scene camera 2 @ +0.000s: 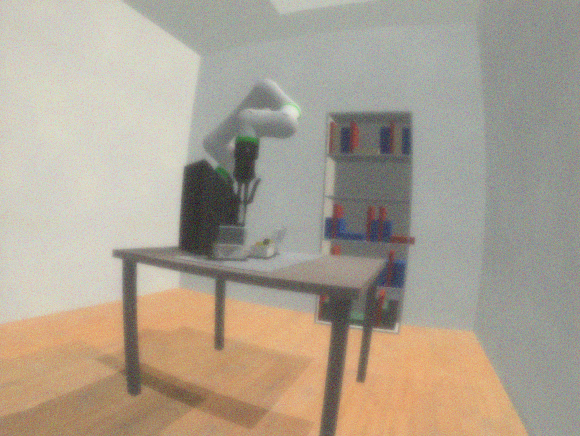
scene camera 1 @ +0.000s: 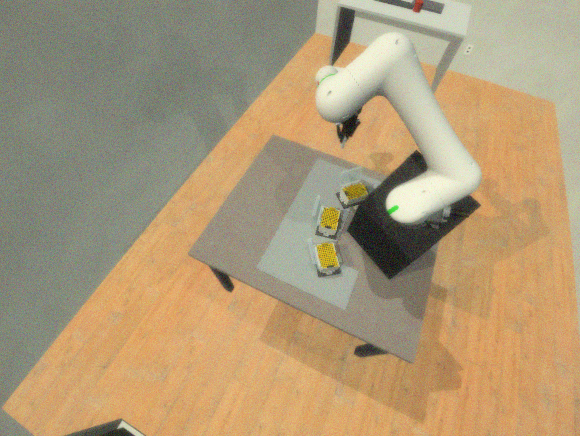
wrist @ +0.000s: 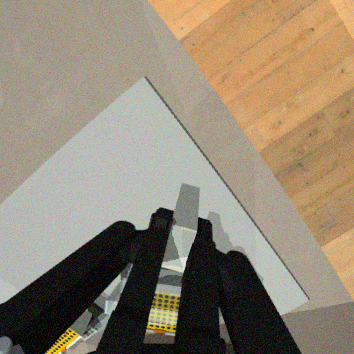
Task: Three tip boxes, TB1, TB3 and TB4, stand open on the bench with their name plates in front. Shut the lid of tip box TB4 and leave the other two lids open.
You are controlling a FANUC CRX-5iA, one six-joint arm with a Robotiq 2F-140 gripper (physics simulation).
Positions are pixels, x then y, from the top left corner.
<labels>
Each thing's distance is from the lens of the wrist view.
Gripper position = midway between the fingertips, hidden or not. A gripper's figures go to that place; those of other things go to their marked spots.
my gripper [wrist: 185, 201]: 22 cm
clear lid [wrist: 164, 308]: 32 cm
pale mat [wrist: 129, 160]: 39 cm
The marked spots on the clear lid and the pale mat are 20 cm apart.
</labels>
